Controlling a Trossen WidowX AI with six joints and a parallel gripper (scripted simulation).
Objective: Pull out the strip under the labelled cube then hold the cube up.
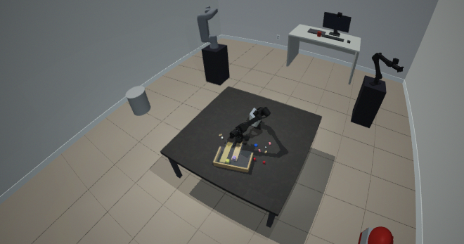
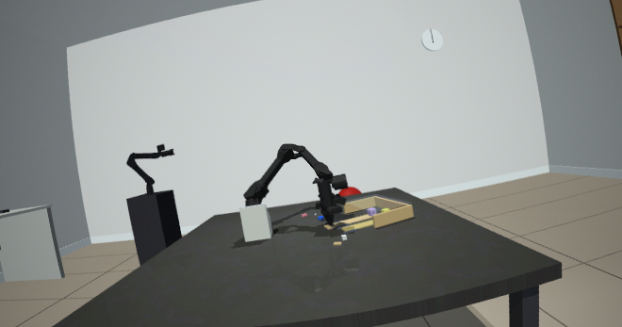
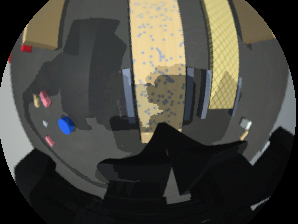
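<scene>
Right now my gripper tip is 20 cm short of the labelled cube, 6 cm to the right of it and 2 cm below it. From my gripper tip the other things lie so: blue piece (16 cm to the left, 4 cm behind); tan bit (23 cm to the right).
</scene>
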